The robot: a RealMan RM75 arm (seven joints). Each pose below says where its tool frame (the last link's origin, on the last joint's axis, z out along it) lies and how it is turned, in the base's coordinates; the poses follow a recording.
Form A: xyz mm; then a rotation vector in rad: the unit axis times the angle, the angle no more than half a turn.
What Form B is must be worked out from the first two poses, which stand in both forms.
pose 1, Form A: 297 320 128 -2.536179 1.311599 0.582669
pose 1, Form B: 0.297 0.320 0.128 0.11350 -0.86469 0.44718 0.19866
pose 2, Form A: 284 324 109 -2.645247 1.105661 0.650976
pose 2, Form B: 0.284 0.324 0.109 0.10063 -0.89518 0.37417 0.22030
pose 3, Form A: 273 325 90 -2.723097 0.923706 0.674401
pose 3, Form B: 0.273 0.325 0.090 0.09390 -0.91791 0.31137 0.22733
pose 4, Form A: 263 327 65 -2.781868 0.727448 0.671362
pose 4, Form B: 0.263 0.327 0.065 0.09428 -0.93793 0.24527 0.22636
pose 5, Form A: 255 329 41 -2.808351 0.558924 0.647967
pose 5, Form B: 0.255 0.329 0.041 0.10270 -0.95152 0.18937 0.21954
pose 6, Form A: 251 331 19 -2.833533 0.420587 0.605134
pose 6, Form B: 0.251 0.331 0.019 0.10669 -0.96228 0.14283 0.20551
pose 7, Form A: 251 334 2 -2.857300 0.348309 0.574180
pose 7, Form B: 0.251 0.334 0.002 0.10303 -0.96829 0.11804 0.19458
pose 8, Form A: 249 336 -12 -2.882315 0.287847 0.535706
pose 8, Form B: 0.249 0.336 -0.012 0.09775 -0.97377 0.09725 0.18098
